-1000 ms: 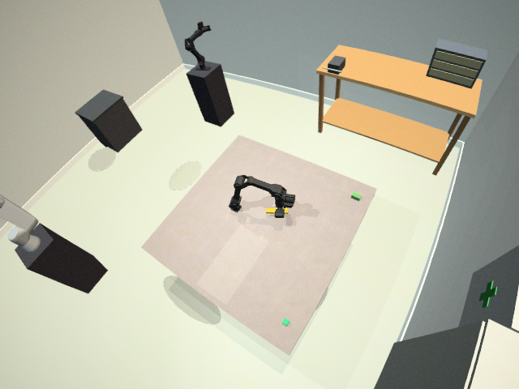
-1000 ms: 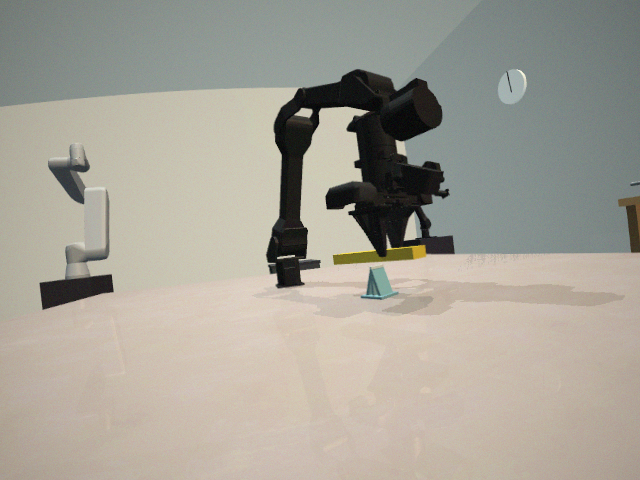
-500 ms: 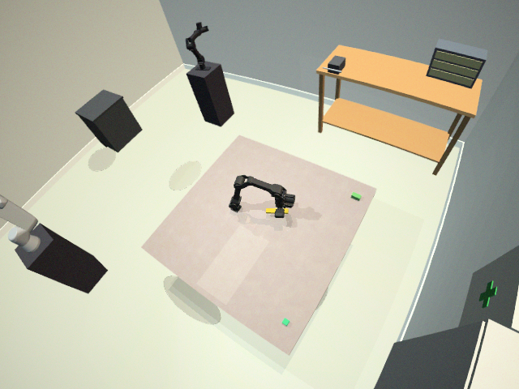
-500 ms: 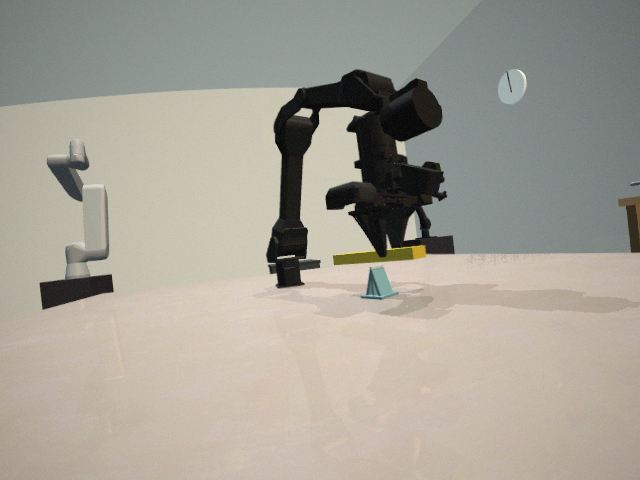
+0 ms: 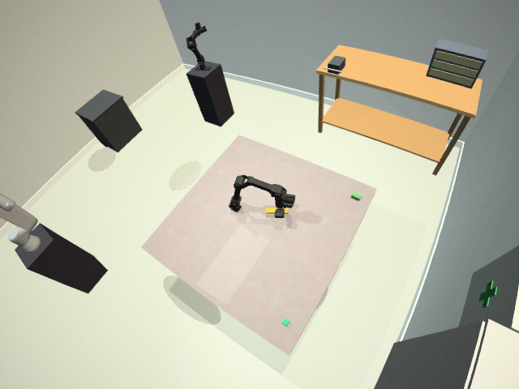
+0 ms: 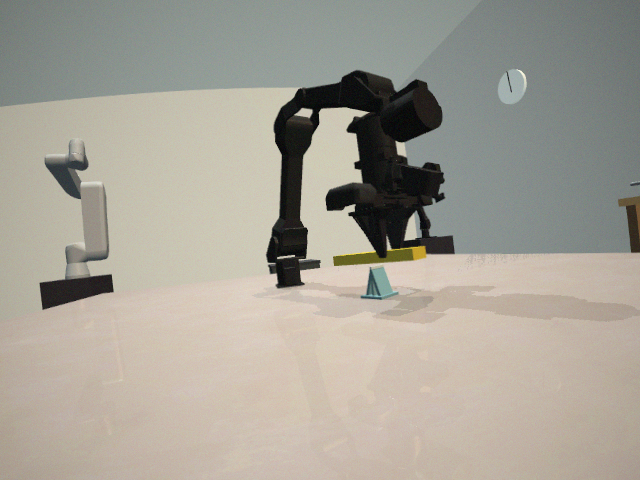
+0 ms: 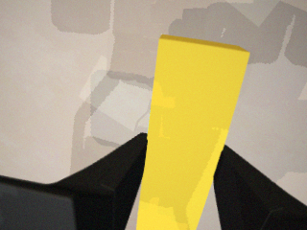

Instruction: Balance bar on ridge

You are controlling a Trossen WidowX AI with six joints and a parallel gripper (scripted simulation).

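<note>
My gripper tip is 3 cm past the yellow bar and 1 cm to the left of it.
</note>
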